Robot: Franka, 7 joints.
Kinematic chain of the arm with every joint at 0, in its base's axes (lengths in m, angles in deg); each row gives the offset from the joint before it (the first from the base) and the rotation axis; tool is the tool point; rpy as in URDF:
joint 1: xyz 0 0 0.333 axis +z
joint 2: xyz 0 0 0 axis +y
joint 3: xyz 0 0 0.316 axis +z
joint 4: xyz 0.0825 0 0 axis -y
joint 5: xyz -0.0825 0 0.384 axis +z
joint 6: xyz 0 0 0 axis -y
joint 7: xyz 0.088 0 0 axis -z
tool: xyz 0 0 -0.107 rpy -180 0 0
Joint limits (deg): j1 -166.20..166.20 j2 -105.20..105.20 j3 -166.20..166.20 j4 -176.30..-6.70 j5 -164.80..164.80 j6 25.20..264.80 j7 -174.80..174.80
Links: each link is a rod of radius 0.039 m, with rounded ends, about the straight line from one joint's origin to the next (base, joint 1, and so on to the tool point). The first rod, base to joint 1, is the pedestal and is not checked.
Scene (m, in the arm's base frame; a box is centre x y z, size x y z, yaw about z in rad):
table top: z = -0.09
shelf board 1: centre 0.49 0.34 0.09 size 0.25 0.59 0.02 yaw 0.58
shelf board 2: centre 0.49 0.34 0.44 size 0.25 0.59 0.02 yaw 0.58
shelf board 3: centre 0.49 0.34 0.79 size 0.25 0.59 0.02 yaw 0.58
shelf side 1: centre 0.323 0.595 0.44 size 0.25 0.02 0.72 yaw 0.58
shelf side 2: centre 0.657 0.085 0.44 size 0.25 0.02 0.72 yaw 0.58
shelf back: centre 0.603 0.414 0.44 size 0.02 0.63 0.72 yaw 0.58
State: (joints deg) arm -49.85 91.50 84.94 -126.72 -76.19 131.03 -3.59
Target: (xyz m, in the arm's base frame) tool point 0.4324 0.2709 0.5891
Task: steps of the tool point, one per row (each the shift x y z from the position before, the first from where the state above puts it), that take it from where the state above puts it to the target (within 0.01 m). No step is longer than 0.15 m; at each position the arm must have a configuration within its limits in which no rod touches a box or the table.
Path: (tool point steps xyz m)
1: -0.0507 -0.0473 0.0055
2: -0.0604 -0.0395 -0.0003
3: -0.0680 -0.0305 -0.0052
4: 0.0207 0.0241 0.1053
5: -0.0029 -0.0031 0.1141
6: -0.0217 -0.0374 0.1088
7: 0.0861 0.0487 0.0030
8: 0.0735 0.0559 -0.0030

